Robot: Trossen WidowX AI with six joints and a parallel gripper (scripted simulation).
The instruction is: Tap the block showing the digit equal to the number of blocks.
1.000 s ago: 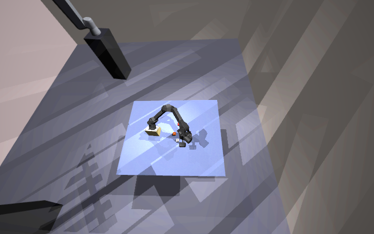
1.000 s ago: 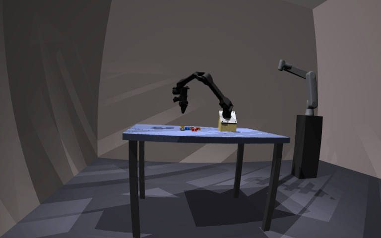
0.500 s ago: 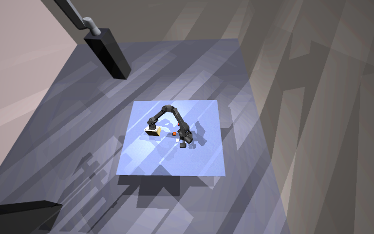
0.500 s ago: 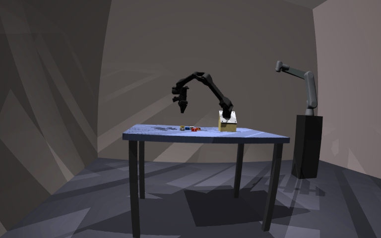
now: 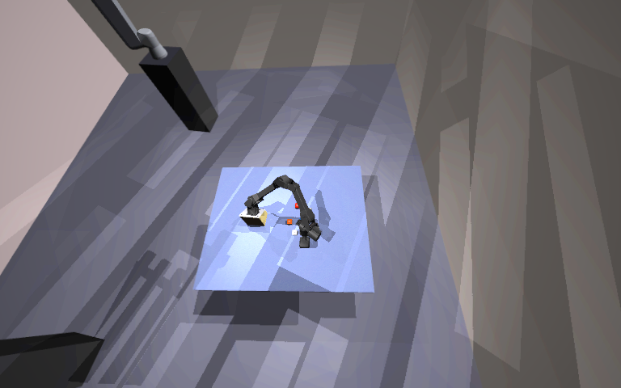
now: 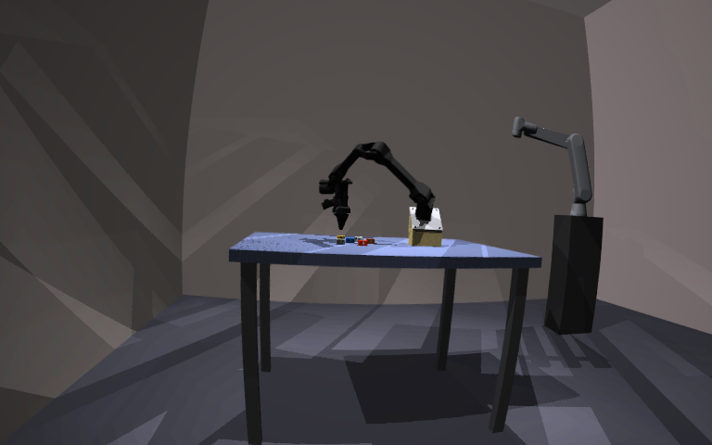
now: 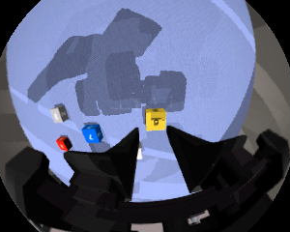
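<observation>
Right now my gripper tip is 10 mm to the left of the yellow block and 40 mm above it. Also, from my gripper tip: orange-yellow block: 130 mm behind, 90 mm to the left, 40 mm below; then white block: 80 mm behind, 20 mm to the left, 40 mm below; then blue block: 50 mm behind, 110 mm to the left, 40 mm below.
</observation>
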